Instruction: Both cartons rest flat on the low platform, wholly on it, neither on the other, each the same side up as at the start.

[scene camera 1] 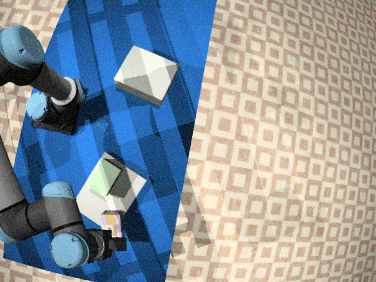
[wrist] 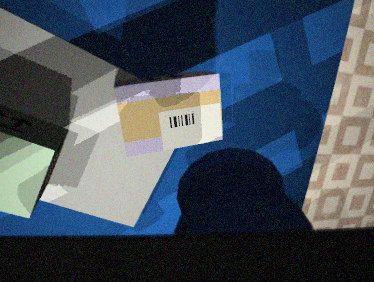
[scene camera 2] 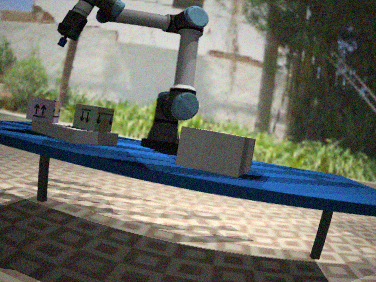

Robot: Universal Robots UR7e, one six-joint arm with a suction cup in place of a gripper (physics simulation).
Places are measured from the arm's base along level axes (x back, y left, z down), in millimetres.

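Pixels of known places: hand, its tool point: (wrist: 230, 196) (scene camera 2: 60, 45); arm's base, origin of its link: (scene camera 1: 58, 115) (scene camera 2: 162, 141).
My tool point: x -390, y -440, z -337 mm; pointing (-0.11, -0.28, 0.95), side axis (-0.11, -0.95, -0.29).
Ahead of a thing's pixels: the offset from my tool point to its top centre. Level surfaces: height alone.
The green carton {dx +76, dy +189, dz +228 mm} (scene camera 1: 104, 177) (scene camera 2: 93, 118) (wrist: 22, 175) rests flat on the low white platform {dx +66, dy +106, dz +321 mm} (scene camera 1: 90, 200) (scene camera 2: 100, 138) (wrist: 110, 185); its side arrows point down. The purple and orange carton {dx +19, dy -31, dz +229 mm} (scene camera 1: 111, 224) (scene camera 2: 41, 111) (wrist: 170, 115) is at the platform's corner, its side arrows pointing up. In the wrist view part of it sticks out past the platform edge. The cartons stand apart. My suction gripper (scene camera 1: 120, 244) (scene camera 2: 62, 41) is off and holds nothing; it hangs high above the table, near the purple carton's end. Its dark cup (wrist: 230, 185) shows low in the wrist view.
A large pale box {dx -28, dy +698, dz +249 mm} (scene camera 1: 147, 75) (scene camera 2: 215, 152) stands on the blue table {dz +369 mm} (scene camera 1: 170, 150) (scene camera 2: 300, 182), away from the platform. The arm's base (scene camera 1: 57, 120) (scene camera 2: 161, 135) stands between them, toward one long side. The table's edge shows at the right of the wrist view.
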